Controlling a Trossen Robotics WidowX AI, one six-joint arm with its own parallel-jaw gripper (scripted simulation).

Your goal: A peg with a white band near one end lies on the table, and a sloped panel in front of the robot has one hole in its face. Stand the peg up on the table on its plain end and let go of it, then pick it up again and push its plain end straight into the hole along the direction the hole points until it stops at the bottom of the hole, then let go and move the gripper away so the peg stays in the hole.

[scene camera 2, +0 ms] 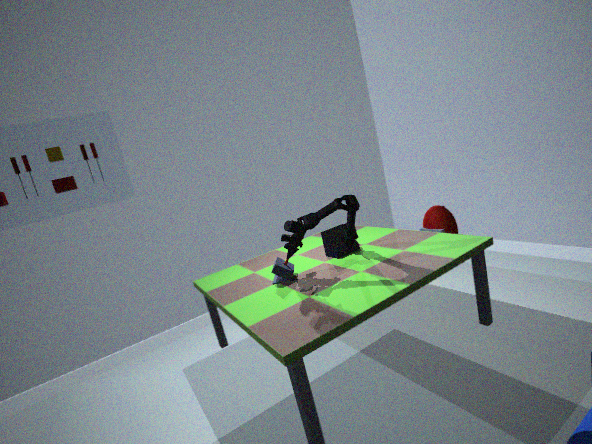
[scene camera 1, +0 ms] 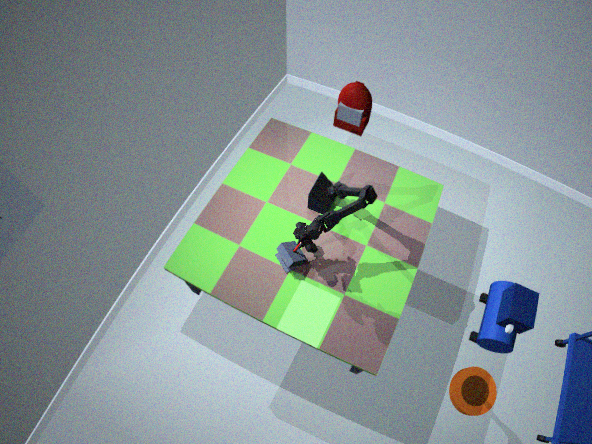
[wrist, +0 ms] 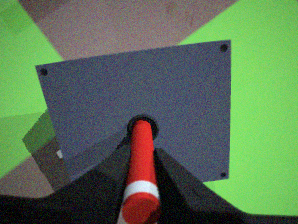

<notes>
My gripper (wrist: 141, 154) holds a red peg.
</notes>
